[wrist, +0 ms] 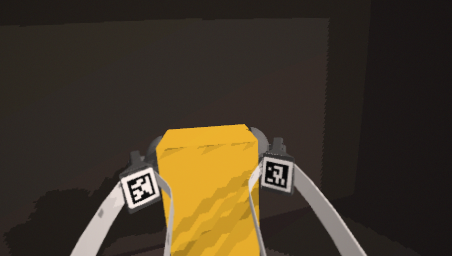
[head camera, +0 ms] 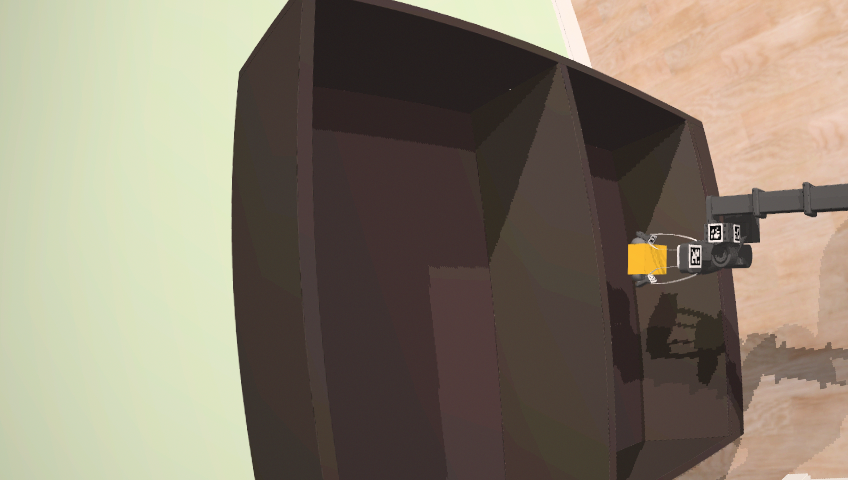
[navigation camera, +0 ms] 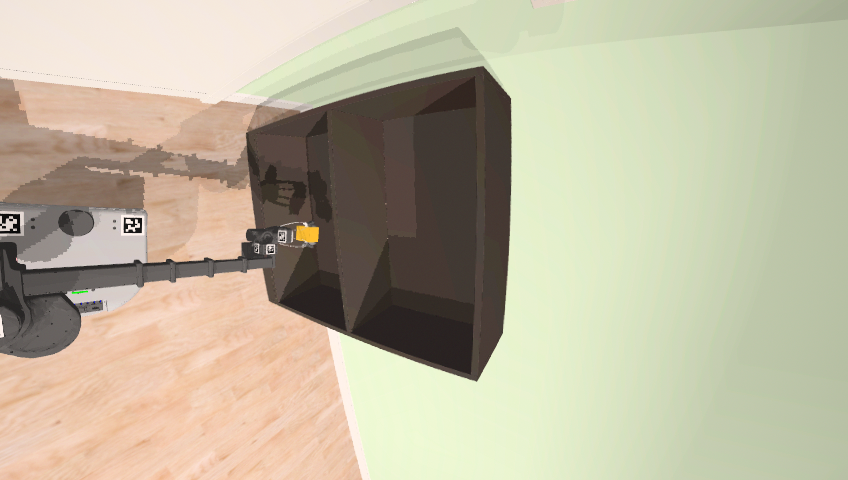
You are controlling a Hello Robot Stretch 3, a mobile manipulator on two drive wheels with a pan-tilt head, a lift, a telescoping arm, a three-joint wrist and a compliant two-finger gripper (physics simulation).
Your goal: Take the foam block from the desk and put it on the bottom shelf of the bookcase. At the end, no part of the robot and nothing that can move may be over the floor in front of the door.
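Pixels of known places: gripper, between the fingertips: [wrist: 208, 149] [head camera: 632, 259] [navigation camera: 315, 234]; robot's base, origin of its link: [navigation camera: 77, 221].
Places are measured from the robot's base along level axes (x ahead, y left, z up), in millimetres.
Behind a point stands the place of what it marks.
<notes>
The foam block [head camera: 645, 259] @[x -18, y -692, z 325 mm] [navigation camera: 307, 233] @[x -15, y -692, z 314 mm] [wrist: 212, 200] @[x -20, y -691, z 292 mm] is yellow. My gripper [head camera: 640, 259] @[x -19, y -737, z 309 mm] [navigation camera: 310, 234] @[x -19, y -737, z 309 mm] [wrist: 208, 149] @[x -19, y -737, z 309 mm] is shut on it, one fingertip on each side. The dark brown bookcase [head camera: 267, 237] @[x -28, y -730, z 1060 mm] [navigation camera: 495, 208] @[x 107, y -691, z 1060 mm] [wrist: 200, 75] @[x -14, y -893, z 362 mm] appears sideways in the head and navigation views, its foot toward the floor. The block is inside the lowest compartment, below the middle board [head camera: 547, 297] @[x 48, y -732, z 580 mm] [navigation camera: 357, 208] @[x 92, y -700, z 580 mm]. It seems to be above the bottom shelf [head camera: 684, 410] @[x 341, y -683, z 100 mm] [navigation camera: 282, 151] @[x 341, y -677, z 100 mm], where the gripper's shadow falls apart from it. The exact gap beneath the block is hidden. The desk and door are not recognisable.
The extended arm [head camera: 785, 202] @[x -101, y -325, z 416 mm] [navigation camera: 196, 268] @[x -101, y -244, z 418 mm] reaches over the wooden floor [head camera: 684, 35] @[x -629, y -712, z 0 mm] [navigation camera: 238, 386] @[x -772, y -509, z 0 mm] to the bookcase. My base [navigation camera: 113, 255] @[x -91, y -81, z 160 mm] stands in front of it. The bookcase's right inner side [wrist: 410, 100] @[x -322, y -867, z 307 mm] is right of the fingers. A green wall [head camera: 119, 237] @[x -28, y -962, z 1252 mm] [navigation camera: 624, 237] @[x 62, y -942, z 1414 mm] rises behind.
</notes>
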